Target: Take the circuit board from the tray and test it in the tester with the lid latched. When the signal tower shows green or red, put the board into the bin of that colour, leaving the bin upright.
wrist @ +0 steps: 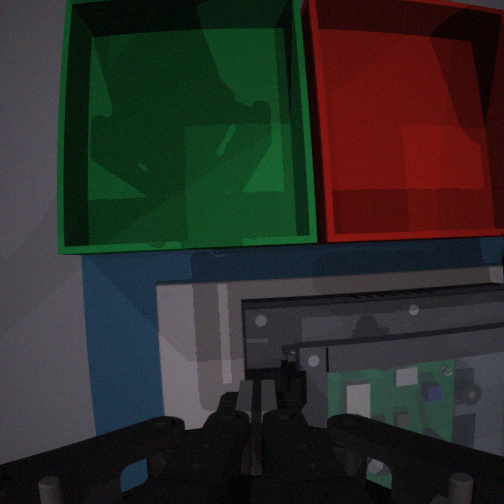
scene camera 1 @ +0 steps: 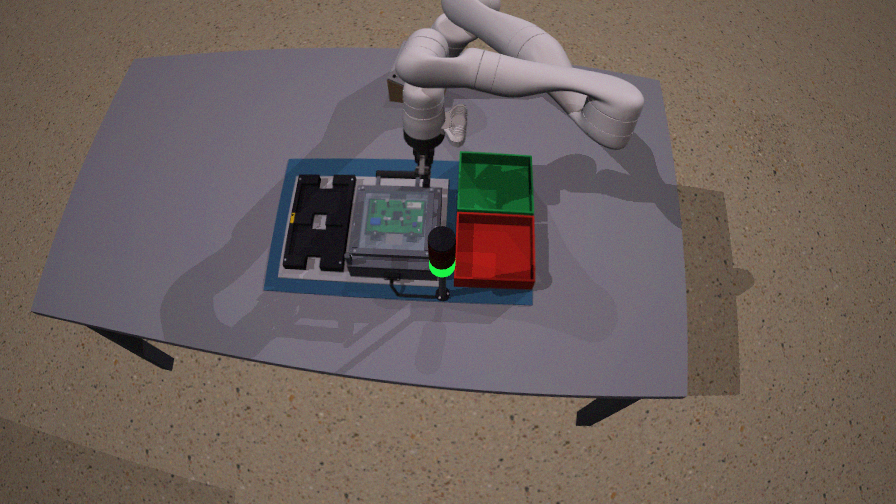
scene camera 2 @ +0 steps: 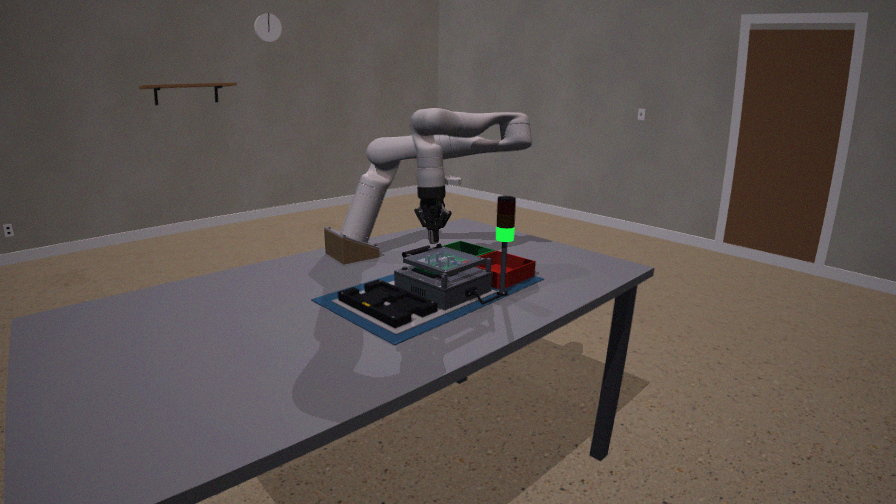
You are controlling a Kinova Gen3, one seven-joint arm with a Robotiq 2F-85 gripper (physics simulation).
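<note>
The green circuit board lies inside the grey tester, under its see-through lid. The signal tower at the tester's front right corner glows green, as scene camera 2 also shows. The black tray to the left of the tester holds no board. My gripper points down at the tester's back edge, beside the lid's dark bar. In the wrist view its fingers are pressed together with nothing visible between them, next to the board.
The green bin and the red bin stand upright and empty, side by side to the right of the tester, on the blue mat. A brown block sits at the arm's base.
</note>
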